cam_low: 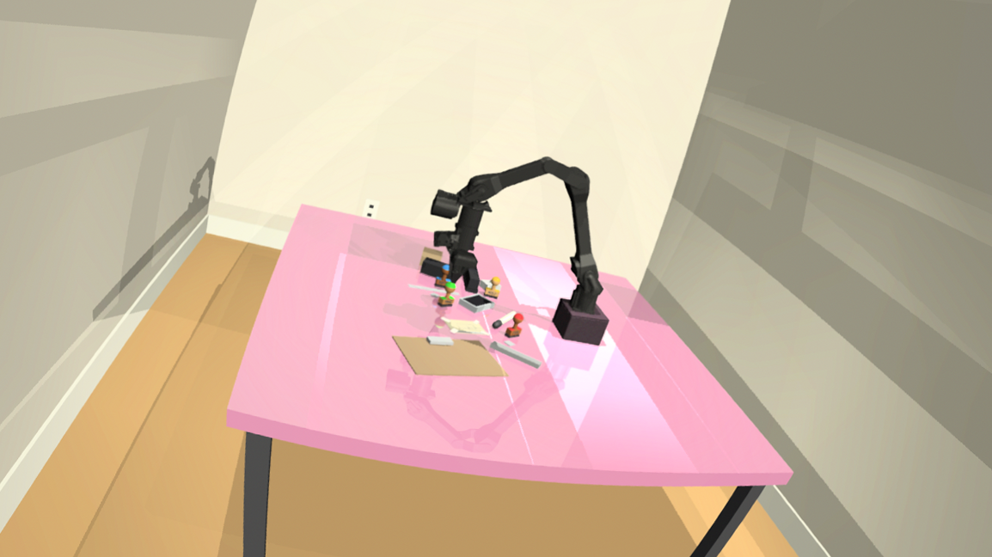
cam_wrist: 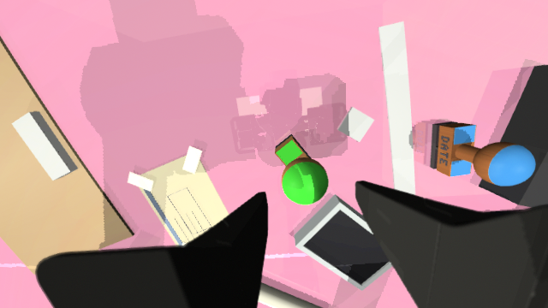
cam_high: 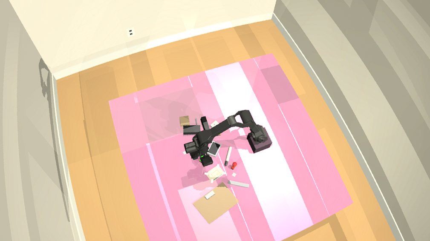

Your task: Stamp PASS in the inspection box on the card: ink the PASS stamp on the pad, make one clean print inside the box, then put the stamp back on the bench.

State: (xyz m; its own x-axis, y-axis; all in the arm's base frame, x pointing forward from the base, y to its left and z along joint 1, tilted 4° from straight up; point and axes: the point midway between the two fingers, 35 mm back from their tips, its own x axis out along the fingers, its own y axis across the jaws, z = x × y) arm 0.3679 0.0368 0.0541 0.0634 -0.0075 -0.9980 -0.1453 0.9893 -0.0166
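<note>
My gripper tip is 9 cm past the black ink pad, 5 cm to the left of it and 7 cm above it. The rest, counted from my gripper tip: grey ruler: 3 cm ahead, 9 cm to the right, 7 cm below; cream card: 6 cm behind, 10 cm to the left, 8 cm below; blue stamp: 1 cm ahead, 13 cm to the right, 6 cm below.
</note>
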